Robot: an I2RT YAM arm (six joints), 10 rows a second.
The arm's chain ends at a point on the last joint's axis. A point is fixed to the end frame.
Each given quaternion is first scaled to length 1.
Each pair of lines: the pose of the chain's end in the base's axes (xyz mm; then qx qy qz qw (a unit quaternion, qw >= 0)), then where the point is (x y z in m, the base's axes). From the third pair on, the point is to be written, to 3 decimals.
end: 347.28 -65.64 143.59 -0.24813 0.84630 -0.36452 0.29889
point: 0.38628 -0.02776 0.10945
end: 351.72 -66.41 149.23 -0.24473 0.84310 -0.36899 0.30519
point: 0.39139 -0.02877 0.11559
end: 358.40 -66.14 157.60 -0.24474 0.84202 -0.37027 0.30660
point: 0.398 -0.029 0.124
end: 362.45 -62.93 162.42 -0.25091 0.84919 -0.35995 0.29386
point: 0.401 -0.025 0.128
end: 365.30 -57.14 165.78 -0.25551 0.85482 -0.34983 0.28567
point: 0.403 -0.018 0.131
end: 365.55 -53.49 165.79 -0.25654 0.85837 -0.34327 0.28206
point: 0.402 -0.014 0.131
